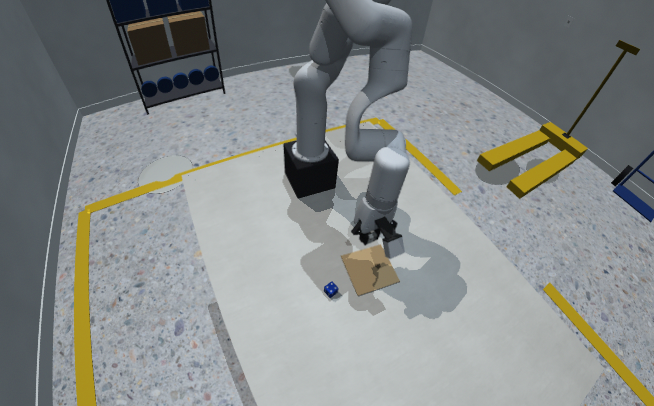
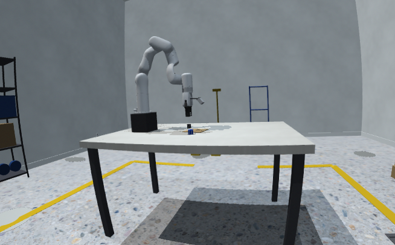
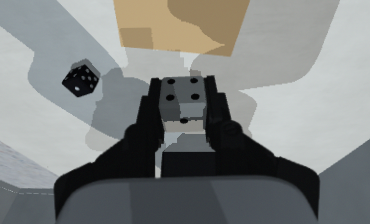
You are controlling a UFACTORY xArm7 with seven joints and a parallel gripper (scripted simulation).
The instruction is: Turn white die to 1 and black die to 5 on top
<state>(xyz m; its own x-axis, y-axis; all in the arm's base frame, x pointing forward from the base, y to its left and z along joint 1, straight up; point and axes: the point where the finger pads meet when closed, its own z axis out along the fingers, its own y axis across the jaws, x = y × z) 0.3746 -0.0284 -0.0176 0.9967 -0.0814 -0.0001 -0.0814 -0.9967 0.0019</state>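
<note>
My gripper is now 12 cm above the tan mat, 5 cm short of it and 1 cm to the left of it. Also, from my hand: black die (15 cm to the left, 11 cm below, 4 cm behind); then blue die (15 cm to the right, 11 cm below, 5 cm ahead); then white die (1 cm below).
</note>
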